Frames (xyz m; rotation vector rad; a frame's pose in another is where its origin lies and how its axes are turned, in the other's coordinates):
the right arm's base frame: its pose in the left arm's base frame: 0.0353 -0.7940 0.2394 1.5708 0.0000 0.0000
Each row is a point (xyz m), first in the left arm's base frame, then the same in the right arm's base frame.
Working: the left arm's base frame: its pose in the right arm's base frame: -0.0353 -0.2394 -0.7940 -1.5708 0.0000 0.0000

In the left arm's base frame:
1: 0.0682 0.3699 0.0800
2: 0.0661 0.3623 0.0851
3: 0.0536 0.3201 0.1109
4: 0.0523 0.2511 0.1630
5: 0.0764 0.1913 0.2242
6: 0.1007 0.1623 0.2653
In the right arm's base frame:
1: 0.0329 -0.1594 -1.1639
2: 0.0308 -0.1543 -1.1563
3: 0.0183 -0.1285 -1.1141
4: 0.0170 -0.0764 -1.0451
5: 0.0411 -0.0152 -0.9853
6: 0.0654 0.0259 -0.9563

